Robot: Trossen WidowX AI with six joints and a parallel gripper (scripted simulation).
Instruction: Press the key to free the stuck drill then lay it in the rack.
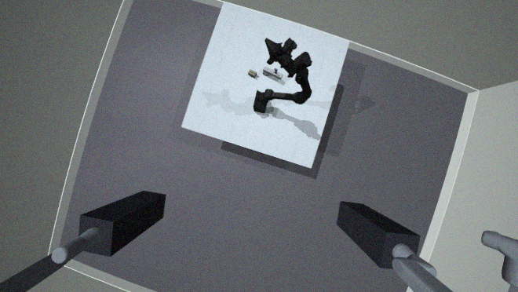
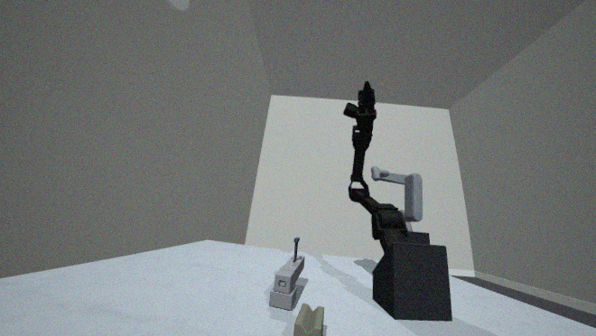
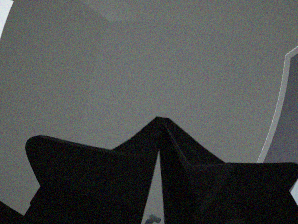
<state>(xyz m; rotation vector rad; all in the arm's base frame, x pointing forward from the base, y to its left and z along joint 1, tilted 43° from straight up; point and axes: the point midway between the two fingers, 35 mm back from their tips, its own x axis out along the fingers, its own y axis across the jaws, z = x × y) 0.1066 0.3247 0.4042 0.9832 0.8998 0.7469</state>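
Right now the dark key is 560 mm below my gripper tip, 170 mm ahead of it and 90 mm to the right of it. From my gripper tip the other things lie so: drill (610 mm below, 190 mm ahead, 50 mm to the right); then olive rack (640 mm below, 170 mm ahead, 120 mm to the left); then long grey block (620 mm below, 180 mm ahead, 70 mm to the right).
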